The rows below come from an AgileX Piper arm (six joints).
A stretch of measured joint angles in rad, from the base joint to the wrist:
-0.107, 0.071, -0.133, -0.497, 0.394, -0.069
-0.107, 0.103, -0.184, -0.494, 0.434, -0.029
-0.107, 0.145, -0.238, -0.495, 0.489, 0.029
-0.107, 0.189, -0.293, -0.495, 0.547, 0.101
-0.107, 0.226, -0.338, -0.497, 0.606, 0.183
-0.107, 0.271, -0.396, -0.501, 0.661, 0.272
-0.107, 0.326, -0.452, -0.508, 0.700, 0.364
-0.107, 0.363, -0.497, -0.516, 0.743, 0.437
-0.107, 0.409, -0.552, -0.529, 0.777, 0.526
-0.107, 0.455, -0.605, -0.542, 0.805, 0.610
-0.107, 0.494, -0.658, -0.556, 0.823, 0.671
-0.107, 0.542, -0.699, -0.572, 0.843, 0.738
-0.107, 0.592, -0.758, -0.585, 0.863, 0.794
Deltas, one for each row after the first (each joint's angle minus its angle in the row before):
0.000, 0.032, -0.051, 0.003, 0.040, 0.040
0.000, 0.042, -0.054, -0.001, 0.055, 0.058
0.000, 0.044, -0.055, 0.000, 0.058, 0.072
0.000, 0.037, -0.045, -0.002, 0.059, 0.082
0.000, 0.045, -0.058, -0.004, 0.055, 0.089
0.000, 0.055, -0.056, -0.007, 0.039, 0.092
0.000, 0.037, -0.045, -0.008, 0.043, 0.073
0.000, 0.046, -0.055, -0.013, 0.034, 0.089
0.000, 0.046, -0.053, -0.013, 0.028, 0.084
0.000, 0.039, -0.053, -0.014, 0.018, 0.061
0.000, 0.048, -0.041, -0.016, 0.020, 0.067
0.000, 0.050, -0.059, -0.013, 0.020, 0.056

